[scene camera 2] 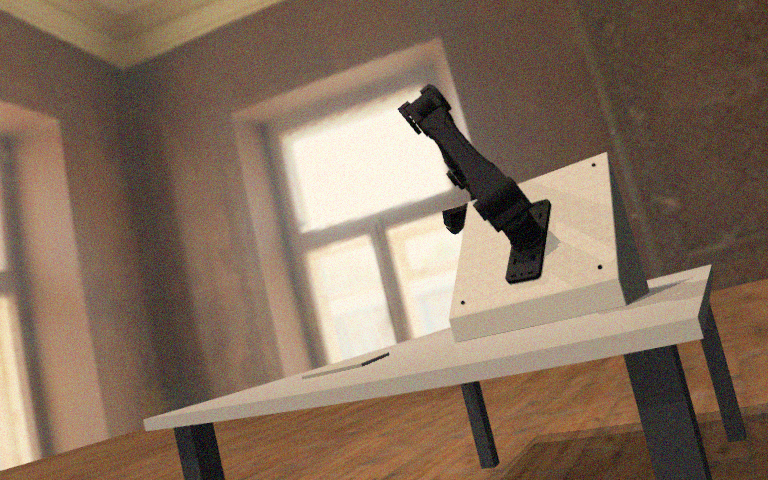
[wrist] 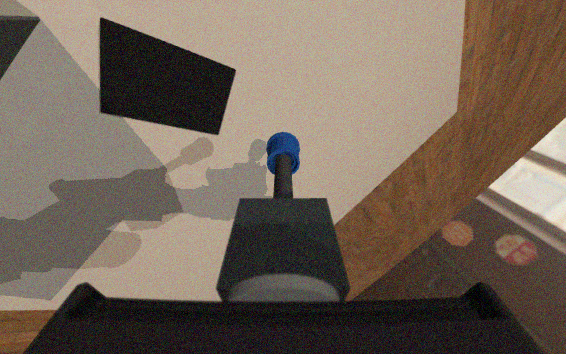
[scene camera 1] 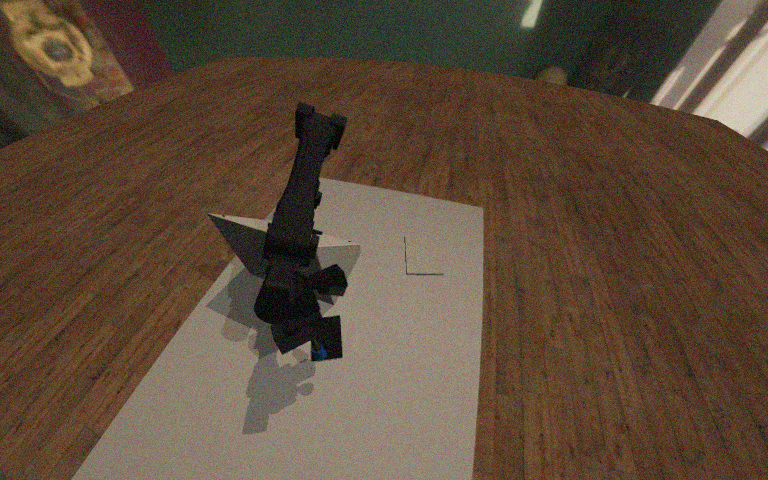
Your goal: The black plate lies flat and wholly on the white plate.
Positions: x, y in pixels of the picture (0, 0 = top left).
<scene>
my suction cup: holds nothing
a black plate (scene camera 1: 328, 332): on the table
</scene>
